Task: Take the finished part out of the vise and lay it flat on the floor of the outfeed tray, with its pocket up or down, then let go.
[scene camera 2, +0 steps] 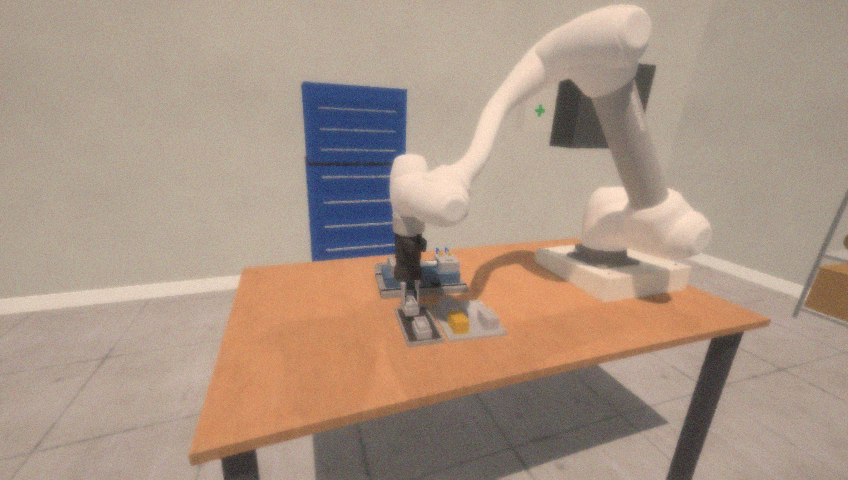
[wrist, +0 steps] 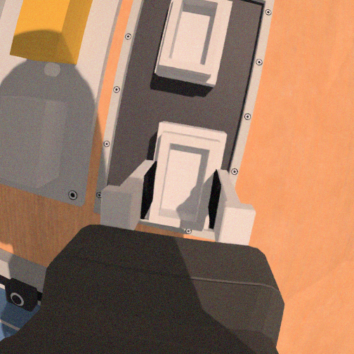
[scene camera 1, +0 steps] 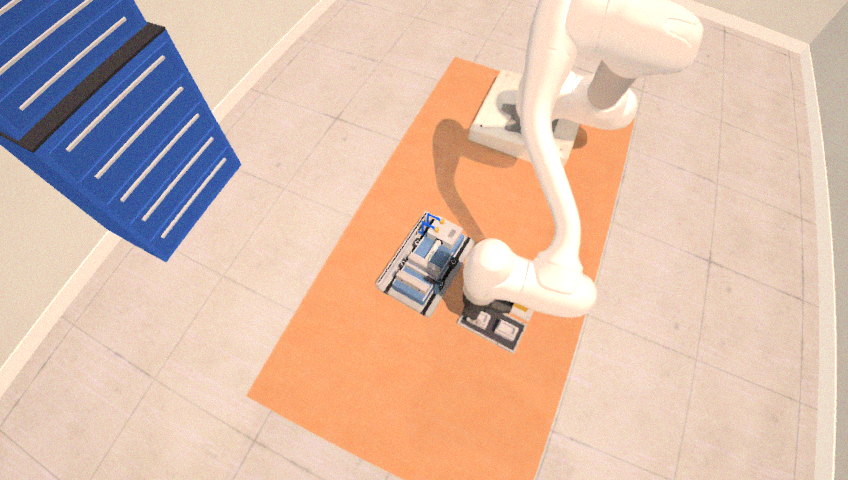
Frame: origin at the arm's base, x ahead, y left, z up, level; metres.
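Seen in the pictures: gripper, fingertip midpoint: (scene camera 2: 409, 301) (scene camera 1: 478, 316); arm's base at its link origin: (scene camera 2: 601, 259).
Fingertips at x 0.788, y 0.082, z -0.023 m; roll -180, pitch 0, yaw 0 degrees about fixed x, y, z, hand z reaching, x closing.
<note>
Offsets run from my fingertips to a thing's top centre.
My gripper (scene camera 2: 410, 295) (wrist: 183, 183) is shut on the finished part {0.000 m ahead, 0.002 m left, 0.007 m up} (scene camera 1: 481, 320) (scene camera 2: 410, 306) (wrist: 181, 182), a pale block held level by its long sides, with its pocket up. The part is low over the near end of the outfeed tray (scene camera 1: 487, 337) (wrist: 111, 116), inside the rim in the wrist view. I cannot tell whether its underside touches the tray floor. A second pale part {0.006 m back, 0.092 m left, 0.012 m down} (scene camera 1: 507, 328) (scene camera 2: 421, 326) (wrist: 192, 37) lies pocket up at the far end, apart from the held one. The blue and grey vise {0.105 m back, 0.212 m right, 0.047 m up} (scene camera 1: 440, 256) (scene camera 2: 449, 274) is beside the trays; the arm hides parts of it.
A light grey plate {0.157 m back, 0.059 m left, 0.044 m down} (scene camera 2: 479, 333) (wrist: 100, 45) lies close beside the outfeed tray, bearing a yellow block {0.110 m back, 0.100 m left, 0.009 m down} (scene camera 1: 522, 309) (scene camera 2: 458, 321) (wrist: 42, 25) and grey blocks. The gripper's shadow falls over one of them. A black fitting (wrist: 19, 299) of the vise shows at the wrist view's lower left.
</note>
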